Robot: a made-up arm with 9 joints.
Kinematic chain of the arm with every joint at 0, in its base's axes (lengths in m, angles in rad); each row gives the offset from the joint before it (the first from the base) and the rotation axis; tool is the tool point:
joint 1: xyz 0 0 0.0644 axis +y
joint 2: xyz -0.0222 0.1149 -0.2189 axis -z
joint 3: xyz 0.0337 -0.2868 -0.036 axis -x
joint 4: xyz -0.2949 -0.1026 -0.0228 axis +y
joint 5: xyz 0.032 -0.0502 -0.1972 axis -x
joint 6: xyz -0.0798 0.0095 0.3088 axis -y
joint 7: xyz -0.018 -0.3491 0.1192 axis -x
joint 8: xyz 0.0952 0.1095 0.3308 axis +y
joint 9: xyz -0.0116 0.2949 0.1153 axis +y
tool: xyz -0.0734 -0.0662 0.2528
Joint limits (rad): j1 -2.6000..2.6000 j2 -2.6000..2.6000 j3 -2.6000..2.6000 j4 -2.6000..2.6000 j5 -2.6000..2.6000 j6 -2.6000..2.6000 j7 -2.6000..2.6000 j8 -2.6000..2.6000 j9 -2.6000..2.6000
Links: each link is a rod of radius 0.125 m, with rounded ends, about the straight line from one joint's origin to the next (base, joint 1, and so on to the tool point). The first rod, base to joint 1, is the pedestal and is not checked.
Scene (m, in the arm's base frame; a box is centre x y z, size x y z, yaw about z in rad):
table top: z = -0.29
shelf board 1: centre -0.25 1.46 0 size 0.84 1.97 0.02 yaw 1.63
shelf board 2: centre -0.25 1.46 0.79 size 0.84 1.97 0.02 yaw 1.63
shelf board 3: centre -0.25 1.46 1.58 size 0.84 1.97 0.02 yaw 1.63
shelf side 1: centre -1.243 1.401 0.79 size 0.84 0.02 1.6 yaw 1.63
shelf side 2: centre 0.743 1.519 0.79 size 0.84 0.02 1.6 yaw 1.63
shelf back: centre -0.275 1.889 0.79 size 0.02 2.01 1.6 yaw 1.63
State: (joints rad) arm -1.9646 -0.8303 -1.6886 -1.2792 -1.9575 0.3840 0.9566 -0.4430 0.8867
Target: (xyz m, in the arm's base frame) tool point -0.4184 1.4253 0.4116
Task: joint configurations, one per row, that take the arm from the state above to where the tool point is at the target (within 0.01 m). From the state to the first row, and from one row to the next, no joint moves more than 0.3 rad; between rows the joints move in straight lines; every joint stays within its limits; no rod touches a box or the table.
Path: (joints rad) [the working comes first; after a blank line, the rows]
Joints at the target: -2.6000 -2.0649 -0.5847 -1.9993 -2.6000 -0.0191 -0.2642 -0.2832 0.9033
Straight joint move there: touches shelf board 2.

1: -1.9996 -1.0832 -1.3924 -1.3139 -2.0860 0.1129 0.7960 -0.2501 1.0243
2: -2.0347 -1.3361 -1.0963 -1.3485 -2.2145 -0.1583 0.6353 -0.0571 1.1619
3: -2.0697 -1.5890 -0.8001 -1.3832 -2.3430 -0.4294 0.4747 0.1358 1.2995
4: -2.1048 -1.8418 -0.5040 -1.4179 -2.4715 -0.7005 0.3141 0.3287 1.4371
5: -2.1398 -2.0947 -0.2078 -1.4525 -2.6000 -0.9717 0.1534 0.5217 1.5748
6: -2.2549 -2.0873 -0.3020 -1.5892 -2.6000 -0.7335 0.0490 0.3205 1.4069
7: -2.3699 -2.0798 -0.3962 -1.7259 -2.6000 -0.4954 -0.0554 0.1193 1.2390
8: -2.4850 -2.0724 -0.4904 -1.8626 -2.6000 -0.2573 -0.1598 -0.0819 1.0712
9: -2.6000 -2.0649 -0.5847 -1.9993 -2.6000 -0.0191 -0.2642 -0.2832 0.9033

